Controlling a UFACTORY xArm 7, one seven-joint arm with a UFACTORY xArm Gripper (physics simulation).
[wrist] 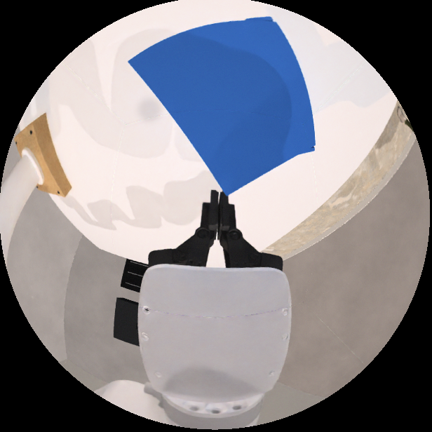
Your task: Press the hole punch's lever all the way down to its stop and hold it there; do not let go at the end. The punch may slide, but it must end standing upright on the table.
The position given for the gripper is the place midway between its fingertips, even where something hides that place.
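Observation:
The scene shows a lever [235, 88], together with the gripper [217, 199].

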